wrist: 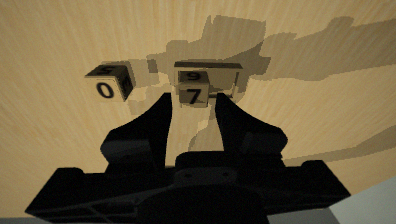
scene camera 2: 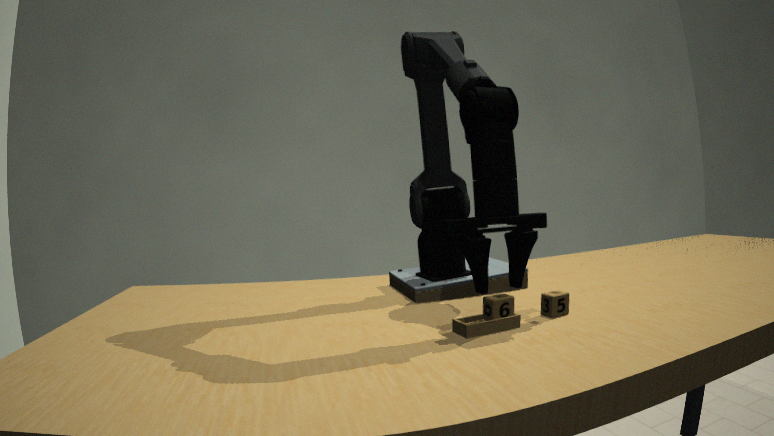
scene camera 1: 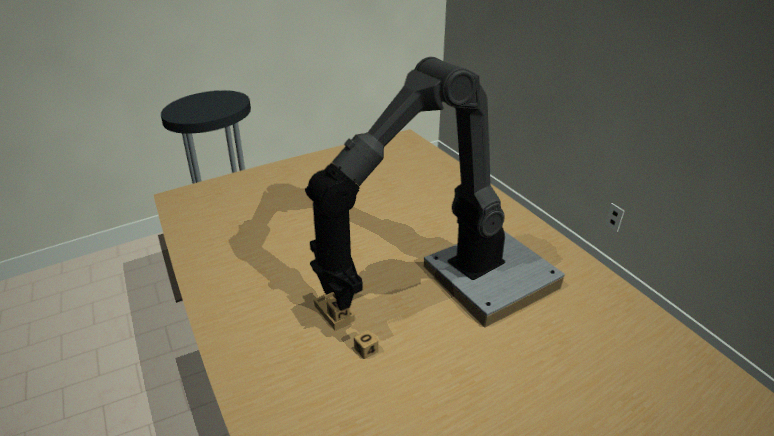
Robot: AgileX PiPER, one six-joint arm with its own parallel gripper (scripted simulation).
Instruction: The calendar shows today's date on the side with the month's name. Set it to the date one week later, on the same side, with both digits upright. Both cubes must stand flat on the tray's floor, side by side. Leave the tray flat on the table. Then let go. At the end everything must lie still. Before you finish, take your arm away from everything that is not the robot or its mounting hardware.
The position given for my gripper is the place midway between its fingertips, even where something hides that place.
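Note:
My gripper appears at [scene camera 2: 499, 289], [wrist: 194, 101] and [scene camera 1: 337, 299]. A wooden digit cube [wrist: 109, 83] is visible, as is another wooden digit cube [scene camera 2: 496, 306]. A small wooden tray [scene camera 2: 469, 329] is also visible.

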